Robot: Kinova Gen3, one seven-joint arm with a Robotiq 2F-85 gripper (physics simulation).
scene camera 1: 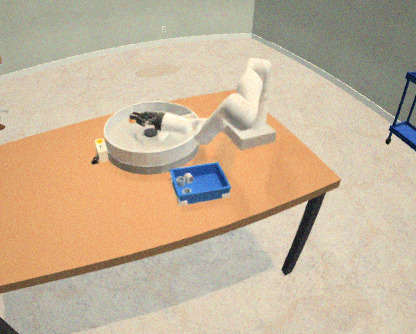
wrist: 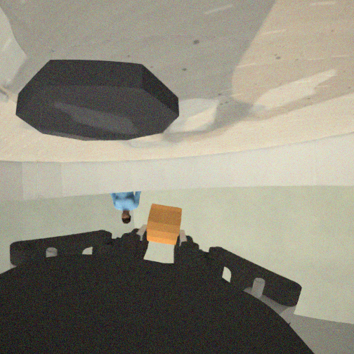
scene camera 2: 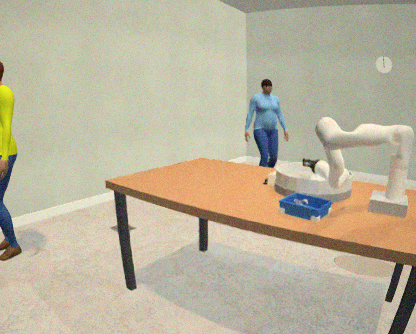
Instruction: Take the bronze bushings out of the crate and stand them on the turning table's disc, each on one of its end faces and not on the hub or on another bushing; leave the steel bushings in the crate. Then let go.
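Seen in the pictures: gripper, between the fingertips: (scene camera 1: pixel 131 115) (scene camera 2: pixel 305 160); arm's base, origin of its link: (scene camera 1: pixel 253 124) (scene camera 2: pixel 394 198).
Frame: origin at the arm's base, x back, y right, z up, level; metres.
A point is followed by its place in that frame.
My gripper (scene camera 1: pixel 133 119) @[x -0.540, y 0.109, z 0.085 m] (scene camera 2: pixel 305 162) @[x -0.540, y 0.109, z 0.085 m] (wrist: pixel 162 237) is shut on a bronze bushing (wrist: pixel 164 222), an orange cylinder seen side-on between the fingertips. It is held low over the turning table (scene camera 1: pixel 125 154) @[x -0.600, y -0.088, z 0.026 m] (scene camera 2: pixel 300 183) @[x -0.453, y -0.139, z 0.025 m], inside the ring of its pale wall and beyond the dark hub (scene camera 1: pixel 150 132) @[x -0.465, y 0.066, z 0.005 m] (wrist: pixel 97 100) in scene camera 1. The hand lies nearly level. The blue crate (scene camera 1: pixel 207 194) @[x -0.356, y -0.340, z -0.024 m] (scene camera 2: pixel 296 210) @[x -0.372, y -0.339, z -0.030 m] holds steel bushings (scene camera 1: pixel 180 181) (scene camera 2: pixel 301 202) at its left end; no bronze one shows in it. The arm hides part of the disc; no bronze bushing shows standing there.
The turning table's raised wall runs all around the disc. A small cream box (scene camera 1: pixel 101 152) @[x -0.696, y 0.000, z -0.002 m] with a yellow top stands left of it. The robot's base (scene camera 1: pixel 250 136) @[x -0.064, y -0.087, z 0.002 m] (scene camera 2: pixel 388 204) @[x -0.017, y -0.091, z -0.007 m] is at the right. A person in light blue (scene camera 2: pixel 266 117) (wrist: pixel 125 201) stands behind the table.
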